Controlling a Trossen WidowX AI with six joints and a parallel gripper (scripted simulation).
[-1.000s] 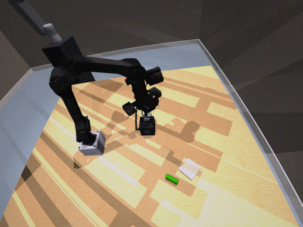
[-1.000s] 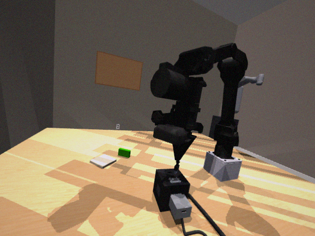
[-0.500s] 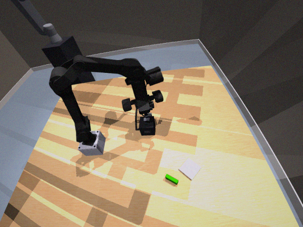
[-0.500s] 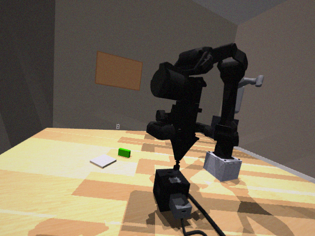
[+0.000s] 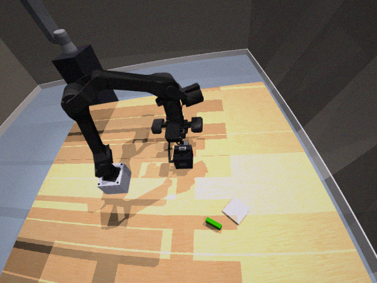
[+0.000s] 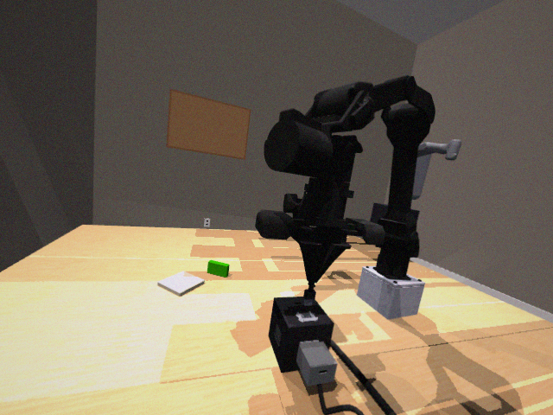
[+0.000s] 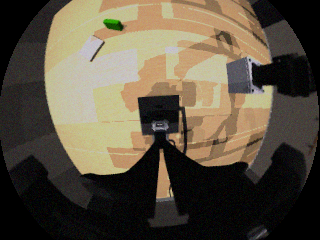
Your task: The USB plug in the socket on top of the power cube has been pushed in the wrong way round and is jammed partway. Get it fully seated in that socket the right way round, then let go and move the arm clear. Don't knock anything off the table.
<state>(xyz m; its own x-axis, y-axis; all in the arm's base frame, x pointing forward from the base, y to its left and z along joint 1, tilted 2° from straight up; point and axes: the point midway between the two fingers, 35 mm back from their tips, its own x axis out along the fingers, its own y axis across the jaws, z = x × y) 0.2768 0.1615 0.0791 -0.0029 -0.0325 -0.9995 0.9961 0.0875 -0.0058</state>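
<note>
My gripper tip is now 20 mm above the dark USB plug. Also, from my gripper tip: white tile (230 mm ahead, 220 mm to the right, 130 mm below); then green block (280 mm to the right, 150 mm ahead, 120 mm below); then grey socket (70 mm below).
</note>
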